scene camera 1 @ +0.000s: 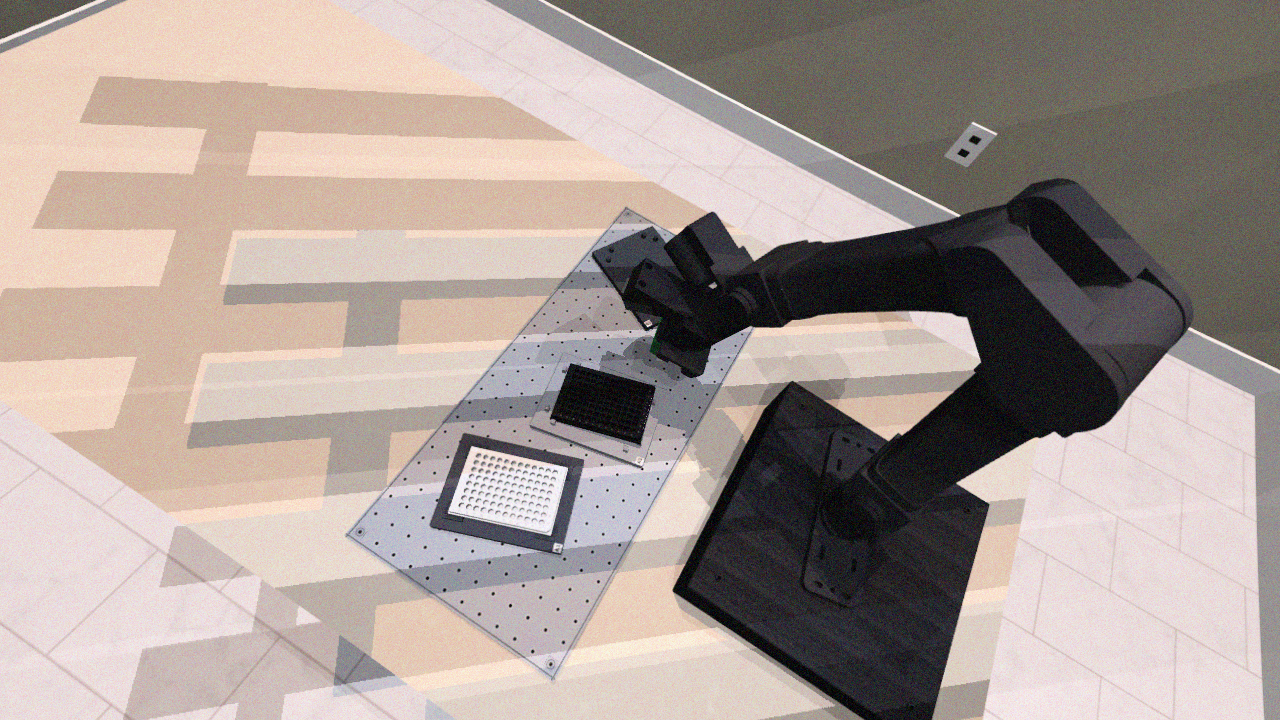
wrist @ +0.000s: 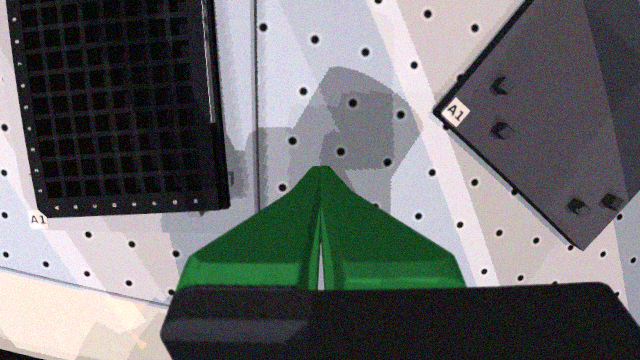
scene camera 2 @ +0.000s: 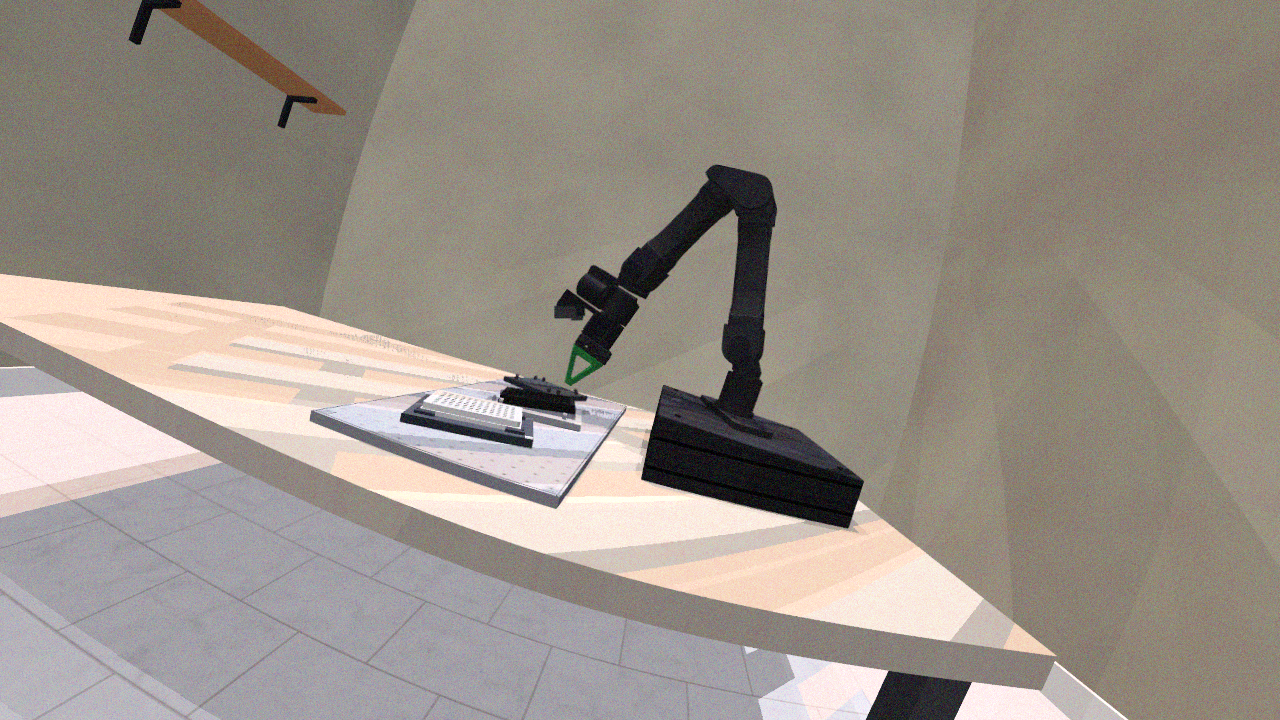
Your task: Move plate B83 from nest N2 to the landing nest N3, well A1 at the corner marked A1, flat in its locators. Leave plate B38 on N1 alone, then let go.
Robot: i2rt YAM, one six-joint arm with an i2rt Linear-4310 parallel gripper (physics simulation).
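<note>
A black well plate (scene camera 1: 603, 402) (scene camera 2: 537, 400) (wrist: 115, 110) sits on the light grey middle nest (scene camera 1: 581, 438) (scene camera 2: 561, 421) (wrist: 239, 75), its well A corner beside that nest's A1 tag (wrist: 38, 220). A white plate (scene camera 1: 510, 490) (scene camera 2: 472, 409) lies on a dark nest (scene camera 1: 571, 501) (scene camera 2: 465, 432). The far dark nest (scene camera 1: 624, 257) (wrist: 545, 125) is empty, turned relative to the others, with an A1 tag (scene camera 1: 648, 323) (wrist: 455, 111) and small locators. Nest and plate numbers are not readable. My gripper (scene camera 1: 656, 344) (scene camera 2: 570, 383) (wrist: 320, 180) is shut and empty, above the board between the black plate and empty nest.
All nests stand on a perforated board (scene camera 1: 501, 595) (scene camera 2: 546, 479) (wrist: 440, 195). The arm's black base block (scene camera 1: 742, 537) (scene camera 2: 751, 474) stands beside the board. A wall shelf (scene camera 2: 255, 58) shows at the upper left in scene camera 2.
</note>
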